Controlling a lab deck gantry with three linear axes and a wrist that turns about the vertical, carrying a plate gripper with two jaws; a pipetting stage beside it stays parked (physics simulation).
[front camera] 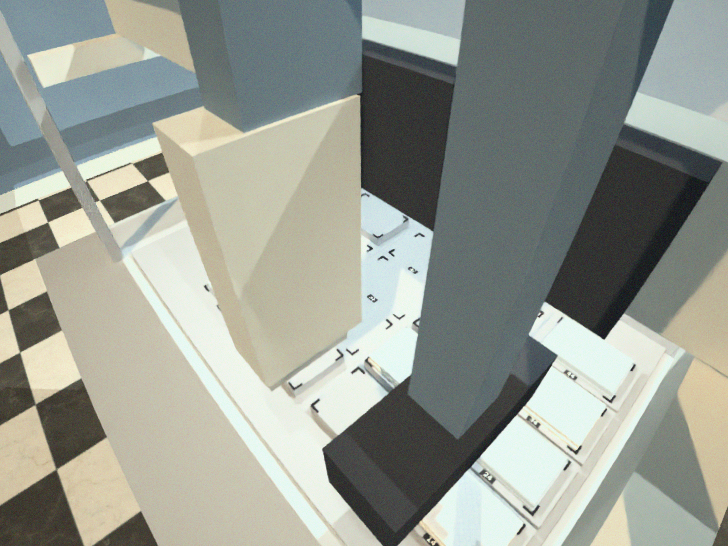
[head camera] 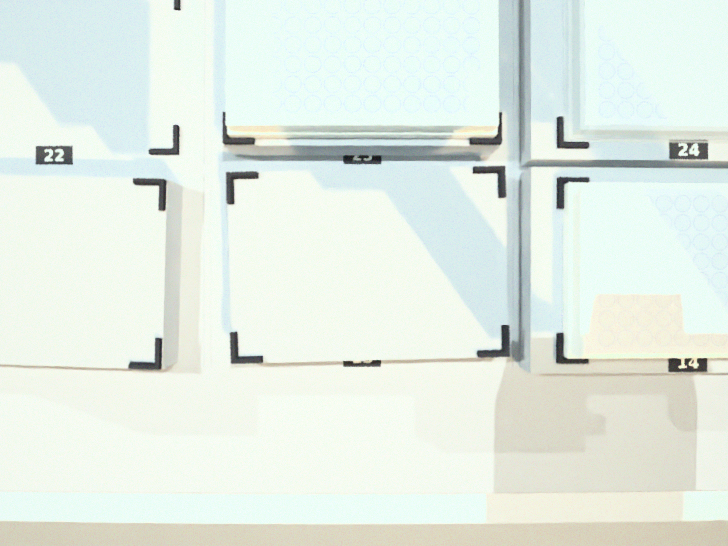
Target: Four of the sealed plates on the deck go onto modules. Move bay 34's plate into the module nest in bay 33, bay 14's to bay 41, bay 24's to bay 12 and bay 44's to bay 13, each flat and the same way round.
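Places are measured from the robot's base along level axes (x ahead, y left, z up), in millimetres.
Pixels of known places: robot's base at its link origin: (front camera: 206, 287).
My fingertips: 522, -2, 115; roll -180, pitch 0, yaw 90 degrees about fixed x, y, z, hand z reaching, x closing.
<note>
Ahead of a thing's pixels: the offset from my fingertips to its top centre, as dx, dy, dz. "spot": to the spot under its first point.
The black gripper body (front camera: 411, 434) hangs low over the front of the deck in the front view; its jaws are hidden, so their state and anything between them cannot be seen. Bay 14's plate @(+34, +45, -86) (front camera: 476, 514) (head camera: 640, 252), bay 24's plate @(+34, +152, -86) (front camera: 525, 461) (head camera: 658, 70), bay 34's plate @(+34, +259, -86) (front camera: 567, 405) and bay 44's plate @(+34, +366, -86) (front camera: 590, 355) lie flat in the right column. Bay 13's module @(spot: -163, +41, -96) (front camera: 346, 402) (head camera: 352, 264) and bay 12's module @(spot: -229, +46, -96) (front camera: 320, 370) (head camera: 76, 270) show bare tops. The nest in bay 33 is hidden behind the gripper's column. Bay 41's number cannot be read.
A plate @(-130, +152, -81) (front camera: 395, 355) (head camera: 358, 70) sits in bay 23, directly behind bay 13. A big beige block (front camera: 288, 246) hangs over the left of the deck. The grey column (front camera: 505, 205) above the gripper hides the middle. A raised module @(spot: -428, +368, -96) (front camera: 382, 220) shows at the back.
</note>
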